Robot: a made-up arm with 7 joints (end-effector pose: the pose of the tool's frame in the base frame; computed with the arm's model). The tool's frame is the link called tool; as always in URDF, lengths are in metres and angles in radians.
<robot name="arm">
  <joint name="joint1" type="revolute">
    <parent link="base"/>
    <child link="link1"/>
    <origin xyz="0 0.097 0" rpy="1.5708 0 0"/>
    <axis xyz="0 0 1"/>
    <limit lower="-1.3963" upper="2" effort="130" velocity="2.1"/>
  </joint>
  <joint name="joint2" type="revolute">
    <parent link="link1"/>
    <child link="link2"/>
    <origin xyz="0 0 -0.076" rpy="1.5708 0 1.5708"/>
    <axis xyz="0 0 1"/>
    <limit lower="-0.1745" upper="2" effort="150" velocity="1.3"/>
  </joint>
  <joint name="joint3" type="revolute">
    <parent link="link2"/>
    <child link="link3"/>
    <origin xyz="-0.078 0 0" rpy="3.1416 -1.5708 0"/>
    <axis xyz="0 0 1"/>
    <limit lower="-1.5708" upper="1.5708" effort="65" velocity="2.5"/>
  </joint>
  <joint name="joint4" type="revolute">
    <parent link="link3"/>
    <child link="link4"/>
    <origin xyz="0 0 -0.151" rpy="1.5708 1.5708 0"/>
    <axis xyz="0 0 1"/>
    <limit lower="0" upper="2.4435" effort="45" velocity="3"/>
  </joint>
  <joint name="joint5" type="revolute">
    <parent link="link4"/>
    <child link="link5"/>
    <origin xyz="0.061 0 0" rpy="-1.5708 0 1.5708"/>
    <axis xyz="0 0 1"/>
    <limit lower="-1.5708" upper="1.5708" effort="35" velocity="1.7"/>
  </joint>
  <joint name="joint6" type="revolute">
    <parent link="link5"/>
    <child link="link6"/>
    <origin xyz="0 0 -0.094" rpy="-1.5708 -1.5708 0"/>
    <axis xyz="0 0 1"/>
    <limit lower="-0.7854" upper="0.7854" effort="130" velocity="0.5"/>
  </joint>
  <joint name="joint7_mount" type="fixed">
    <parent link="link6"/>
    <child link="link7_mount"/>
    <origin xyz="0 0 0" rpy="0 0 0"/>
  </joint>
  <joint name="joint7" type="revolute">
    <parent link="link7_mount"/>
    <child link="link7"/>
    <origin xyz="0 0 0" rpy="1.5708 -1.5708 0"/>
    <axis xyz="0 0 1"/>
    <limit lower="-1.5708" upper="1.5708" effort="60" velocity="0.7"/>
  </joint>
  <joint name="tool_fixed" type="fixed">
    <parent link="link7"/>
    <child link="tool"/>
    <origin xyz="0 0 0" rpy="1.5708 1.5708 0"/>
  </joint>
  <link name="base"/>
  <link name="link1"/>
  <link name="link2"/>
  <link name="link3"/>
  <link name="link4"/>
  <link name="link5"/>
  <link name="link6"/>
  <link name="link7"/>
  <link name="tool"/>
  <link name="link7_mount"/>
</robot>
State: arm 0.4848 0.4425 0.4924 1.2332 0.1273 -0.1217 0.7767
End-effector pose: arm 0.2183 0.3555 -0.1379 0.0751 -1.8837 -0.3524
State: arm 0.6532 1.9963 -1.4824 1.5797 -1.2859 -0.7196 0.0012
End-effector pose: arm 0.0392 0.4441 -0.0287 0.1095 0.1987 -2.6765
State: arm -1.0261 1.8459 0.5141 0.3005 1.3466 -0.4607 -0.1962
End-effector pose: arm 0.1269 0.5297 0.0302 1.4917 -1.3680 0.0811
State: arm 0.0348 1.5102 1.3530 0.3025 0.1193 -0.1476 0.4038
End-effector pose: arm 0.0092 0.5520 0.0225 1.1705 -1.5435 0.5769
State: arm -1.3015 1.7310 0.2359 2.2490 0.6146 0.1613 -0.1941
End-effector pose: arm 0.0783 0.2986 -0.1001 -0.1476 -0.7070 -1.1795
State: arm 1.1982 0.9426 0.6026 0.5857 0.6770 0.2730 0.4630
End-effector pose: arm 0.1851 0.4913 0.0034 -0.2327 -2.2159 0.8135
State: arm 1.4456 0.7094 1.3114 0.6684 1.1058 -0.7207 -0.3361
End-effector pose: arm 0.2070 0.4719 -0.0012 0.4622 1.0897 -2.0569
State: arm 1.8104 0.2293 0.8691 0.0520 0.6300 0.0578 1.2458
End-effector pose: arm 0.3605 0.2662 0.0934 -1.9237 -2.4140 0.0544
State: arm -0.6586 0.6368 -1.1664 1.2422 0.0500 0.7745 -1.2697
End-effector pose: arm -0.1407 0.2305 -0.2762 0.9231 -0.2845 -1.3681
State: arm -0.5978 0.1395 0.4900 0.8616 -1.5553 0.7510 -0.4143
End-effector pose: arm -0.0938 0.2737 -0.3221 1.3472 0.5324 -1.1609
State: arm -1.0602 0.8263 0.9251 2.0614 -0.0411 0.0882 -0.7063
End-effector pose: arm 0.0181 0.3617 -0.0842 1.5692 -1.4860 -0.3694
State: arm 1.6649 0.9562 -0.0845 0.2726 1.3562 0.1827 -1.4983
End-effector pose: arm 0.2161 0.4800 0.0622 0.1520 -0.5507 2.3221
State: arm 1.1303 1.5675 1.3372 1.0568 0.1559 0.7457 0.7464
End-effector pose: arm -0.1045 0.4786 0.0838 0.6288 -2.5343 0.7785
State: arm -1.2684 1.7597 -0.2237 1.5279 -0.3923 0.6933 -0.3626
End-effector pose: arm 0.0550 0.4109 -0.1410 1.0970 0.0735 -2.1082
